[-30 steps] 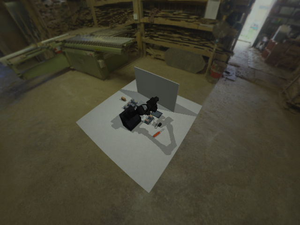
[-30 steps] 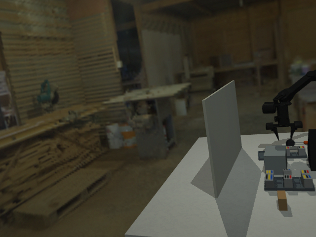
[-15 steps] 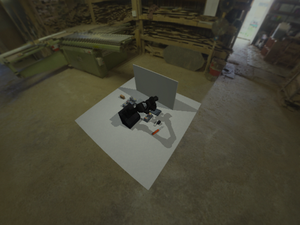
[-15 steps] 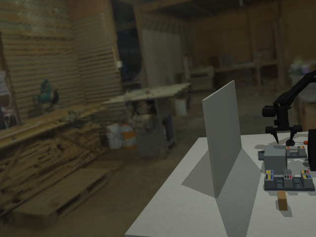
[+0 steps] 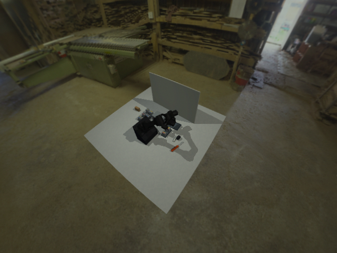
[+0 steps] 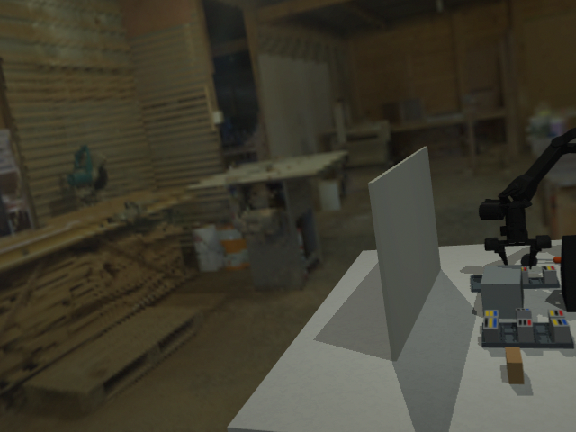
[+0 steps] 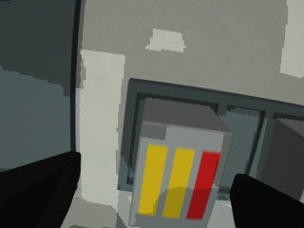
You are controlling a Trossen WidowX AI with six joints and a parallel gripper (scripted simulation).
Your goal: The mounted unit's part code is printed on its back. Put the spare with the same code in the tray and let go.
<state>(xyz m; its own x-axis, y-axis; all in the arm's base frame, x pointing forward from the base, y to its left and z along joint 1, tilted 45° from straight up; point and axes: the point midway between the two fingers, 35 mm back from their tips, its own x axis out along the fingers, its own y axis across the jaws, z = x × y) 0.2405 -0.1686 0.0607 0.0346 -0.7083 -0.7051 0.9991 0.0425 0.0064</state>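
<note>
Right now the grey spare is 10 mm below my gripper tip and 10 mm behind it. Also, from my gripper tip: dark holder (40 mm below, 40 mm behind); then dark grey tray (100 mm ahead, 50 mm below, 10 mm to the right); then mounted unit (190 mm to the left, 40 mm ahead).
</note>
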